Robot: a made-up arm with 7 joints.
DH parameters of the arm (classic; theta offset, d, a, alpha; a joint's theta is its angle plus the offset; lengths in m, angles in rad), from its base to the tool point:
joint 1: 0 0.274 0 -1.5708
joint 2: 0 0 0 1.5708
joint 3: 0 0.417 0.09 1.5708
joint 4: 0 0 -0.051 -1.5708
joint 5: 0 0.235 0 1.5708
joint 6: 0 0 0.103 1.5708
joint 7: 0 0 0 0
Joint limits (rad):
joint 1: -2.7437..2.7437
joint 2: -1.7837..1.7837
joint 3: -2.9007..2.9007
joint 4: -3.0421..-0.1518
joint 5: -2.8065..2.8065
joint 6: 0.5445..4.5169
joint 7: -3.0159..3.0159
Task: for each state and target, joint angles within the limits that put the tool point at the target. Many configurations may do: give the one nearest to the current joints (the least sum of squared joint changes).
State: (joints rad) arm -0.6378 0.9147 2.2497 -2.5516 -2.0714 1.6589 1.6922
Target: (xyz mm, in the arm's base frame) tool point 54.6 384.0 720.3
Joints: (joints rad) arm -0.4107 0.2644 2.1101 -1.7698 -2.0903 1.4993 1.6922
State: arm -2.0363 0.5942 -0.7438 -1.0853 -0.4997 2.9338 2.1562
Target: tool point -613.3 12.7 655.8
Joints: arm -2.7437 0.7171 -1.0737 -1.1491 -0.3755 2.5743 2.1562
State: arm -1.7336 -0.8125 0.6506 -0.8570 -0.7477 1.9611 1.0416
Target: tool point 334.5 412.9 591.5
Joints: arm -1.4749 -1.3227 0.9902 -1.7041 -0.8416 1.8996 1.0416
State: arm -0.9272 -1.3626 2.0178 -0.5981 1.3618 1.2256 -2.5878
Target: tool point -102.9 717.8 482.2
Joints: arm -1.1066 -1.1155 1.9137 -0.6447 1.3530 1.2502 -2.5878
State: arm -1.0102 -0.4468 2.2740 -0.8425 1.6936 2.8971 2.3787
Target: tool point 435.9 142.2 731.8
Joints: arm -1.9808 -0.4538 2.0455 -1.2144 1.7623 2.7178 2.3787
